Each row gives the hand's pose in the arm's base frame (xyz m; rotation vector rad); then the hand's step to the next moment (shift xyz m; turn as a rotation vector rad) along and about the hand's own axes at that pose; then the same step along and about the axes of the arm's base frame.
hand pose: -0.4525 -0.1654 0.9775 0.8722 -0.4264 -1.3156
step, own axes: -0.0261 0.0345 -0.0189 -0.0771 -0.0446 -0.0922
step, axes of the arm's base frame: 0.0299 0.0309 0.0194 0.0185 0.1015 -0.0762
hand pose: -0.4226 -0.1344 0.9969 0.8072 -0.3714 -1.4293
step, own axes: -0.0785 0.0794 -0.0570 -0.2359 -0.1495 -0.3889
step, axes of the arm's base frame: 0.0847 0.0862 0.0334 0.1189 0.3398 -0.3157
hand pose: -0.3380 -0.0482 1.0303 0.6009 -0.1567 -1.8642
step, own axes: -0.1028 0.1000 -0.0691 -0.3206 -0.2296 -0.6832
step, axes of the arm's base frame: 0.1432 0.0683 0.0129 0.2129 0.4992 -0.5725
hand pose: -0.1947 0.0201 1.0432 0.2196 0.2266 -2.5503
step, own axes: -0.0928 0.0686 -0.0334 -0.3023 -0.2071 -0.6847
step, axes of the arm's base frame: 0.1182 -0.0012 -0.0214 0.2103 0.4713 -0.5803
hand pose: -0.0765 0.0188 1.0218 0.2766 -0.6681 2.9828
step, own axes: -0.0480 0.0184 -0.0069 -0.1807 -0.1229 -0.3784
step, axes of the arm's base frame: 0.0440 -0.0151 -0.0229 0.1305 0.2677 -0.3198
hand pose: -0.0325 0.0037 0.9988 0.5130 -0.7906 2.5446
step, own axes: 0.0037 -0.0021 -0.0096 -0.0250 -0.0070 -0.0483
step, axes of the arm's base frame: -0.0042 0.0084 -0.0048 0.0140 0.0271 -0.0456
